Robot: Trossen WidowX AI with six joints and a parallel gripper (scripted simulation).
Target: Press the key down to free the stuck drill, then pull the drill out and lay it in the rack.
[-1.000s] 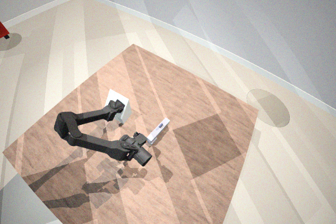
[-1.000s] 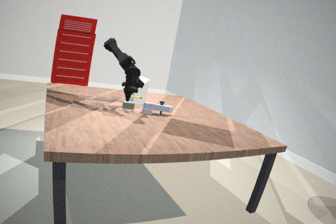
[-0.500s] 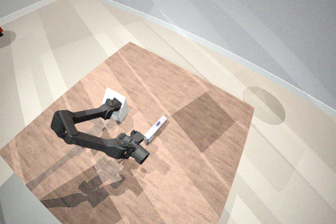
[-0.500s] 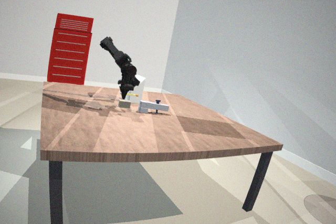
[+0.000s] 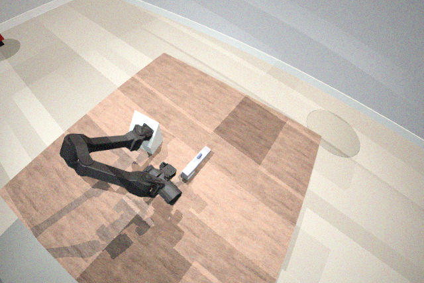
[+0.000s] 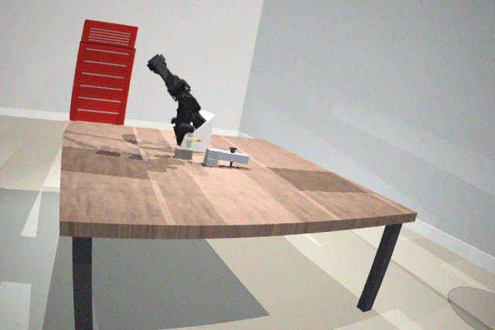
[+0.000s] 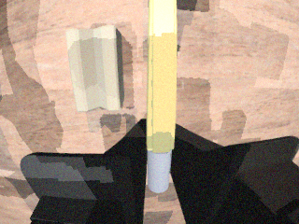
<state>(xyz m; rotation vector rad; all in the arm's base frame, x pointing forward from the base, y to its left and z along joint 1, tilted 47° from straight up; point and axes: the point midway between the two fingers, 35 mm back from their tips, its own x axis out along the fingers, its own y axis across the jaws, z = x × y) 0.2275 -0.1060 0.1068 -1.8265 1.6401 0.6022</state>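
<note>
The olive rack lies 40 mm behind my gripper tip, 40 mm to the left of it and 40 mm below it. Round my gripper tip: drill (40 mm to the left, 30 mm above); white holder block (40 mm ahead, 200 mm to the left, 30 mm below); blue key (40 mm ahead, 230 mm to the left, 10 mm below).
</note>
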